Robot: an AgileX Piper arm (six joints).
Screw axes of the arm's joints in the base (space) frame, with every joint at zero. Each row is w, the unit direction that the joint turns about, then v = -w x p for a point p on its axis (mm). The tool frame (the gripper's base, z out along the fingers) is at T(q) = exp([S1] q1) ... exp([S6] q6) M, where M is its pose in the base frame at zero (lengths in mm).
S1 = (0, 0, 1, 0, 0, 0)
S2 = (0, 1, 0, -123, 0, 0)
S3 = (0, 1, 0, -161.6, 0, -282.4)
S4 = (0.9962, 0, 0.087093, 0, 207.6, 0)
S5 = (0, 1, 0, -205.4, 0, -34.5)
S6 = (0.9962, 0, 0.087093, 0, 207.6, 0)
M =
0.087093 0 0.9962 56.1
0 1 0 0
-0.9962 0 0.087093 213.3
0 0 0 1
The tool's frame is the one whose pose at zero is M.
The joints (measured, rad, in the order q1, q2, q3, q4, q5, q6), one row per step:
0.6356, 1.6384, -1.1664, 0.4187, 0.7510, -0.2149
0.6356, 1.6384, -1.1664, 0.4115, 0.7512, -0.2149
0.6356, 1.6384, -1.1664, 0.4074, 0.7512, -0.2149
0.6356, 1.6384, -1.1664, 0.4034, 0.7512, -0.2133
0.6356, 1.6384, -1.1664, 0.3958, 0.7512, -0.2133
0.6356, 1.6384, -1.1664, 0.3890, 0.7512, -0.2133
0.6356, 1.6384, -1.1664, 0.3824, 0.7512, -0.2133
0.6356, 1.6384, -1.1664, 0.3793, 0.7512, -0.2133
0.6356, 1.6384, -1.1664, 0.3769, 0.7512, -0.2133
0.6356, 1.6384, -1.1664, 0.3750, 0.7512, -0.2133
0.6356, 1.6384, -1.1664, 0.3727, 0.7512, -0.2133
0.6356, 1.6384, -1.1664, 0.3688, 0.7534, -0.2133
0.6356, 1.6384, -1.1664, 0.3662, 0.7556, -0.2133
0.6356, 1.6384, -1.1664, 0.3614, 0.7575, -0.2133
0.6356, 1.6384, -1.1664, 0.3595, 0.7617, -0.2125
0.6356, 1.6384, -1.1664, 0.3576, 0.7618, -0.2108
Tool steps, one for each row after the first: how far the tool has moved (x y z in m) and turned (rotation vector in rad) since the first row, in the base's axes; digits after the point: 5 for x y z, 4 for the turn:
0.00017, -0.00037, -0.00017, -0.0055, -0.0038, 0.0028
0.00028, -0.00058, -0.00027, -0.0085, -0.0061, 0.0043
0.00039, -0.00079, -0.00036, -0.0112, -0.0075, 0.0045
0.00059, -0.00118, -0.00053, -0.0169, -0.0117, 0.0073
0.00077, -0.00153, -0.00068, -0.0219, -0.0154, 0.0099
0.00095, -0.00187, -0.00082, -0.0268, -0.0190, 0.0123
0.00103, -0.00203, -0.00089, -0.0292, -0.0208, 0.0135
0.00110, -0.00215, -0.00094, -0.0309, -0.0221, 0.0144
0.00115, -0.00225, -0.00098, -0.0324, -0.0231, 0.0151
0.00122, -0.00237, -0.00103, -0.0341, -0.0244, 0.0160
0.00115, -0.00263, -0.00118, -0.0379, -0.0247, 0.0182
0.00105, -0.00283, -0.00131, -0.0408, -0.0243, 0.0200
0.00103, -0.00314, -0.00147, -0.0452, -0.0254, 0.0224
0.00075, -0.00336, -0.00165, -0.0483, -0.0226, 0.0239
0.00080, -0.00346, -0.00170, -0.0495, -0.0227, 0.0232

